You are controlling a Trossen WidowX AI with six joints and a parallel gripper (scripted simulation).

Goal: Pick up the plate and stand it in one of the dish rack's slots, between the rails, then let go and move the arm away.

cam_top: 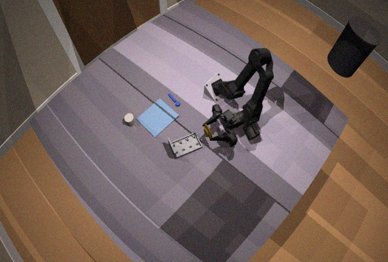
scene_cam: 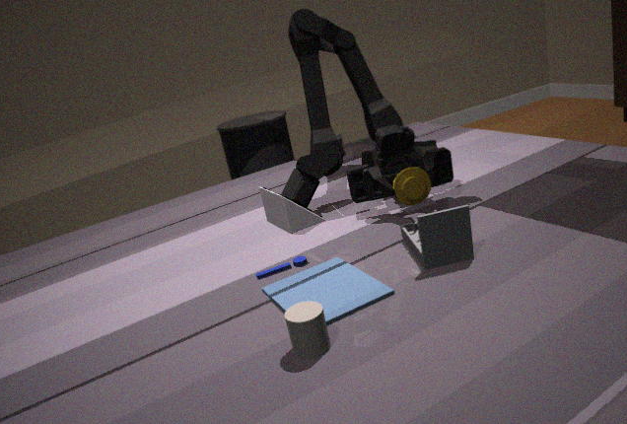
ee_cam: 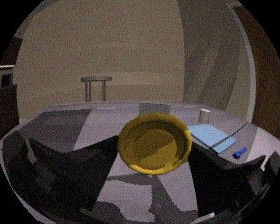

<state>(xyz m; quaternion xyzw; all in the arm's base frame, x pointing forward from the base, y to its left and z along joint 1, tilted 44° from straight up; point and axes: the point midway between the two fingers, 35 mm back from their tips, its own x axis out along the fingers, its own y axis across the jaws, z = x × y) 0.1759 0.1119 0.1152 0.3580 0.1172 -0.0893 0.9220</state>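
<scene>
The grey dish rack lies 90 mm ahead of my gripper tip, 40 mm below it and 30 mm to the right of it. Round my gripper tip: yellow plate (10 mm behind); blue spoon (230 mm to the right, 60 mm below, 10 mm behind); light blue mat (210 mm to the right, 100 mm ahead, 70 mm below).
</scene>
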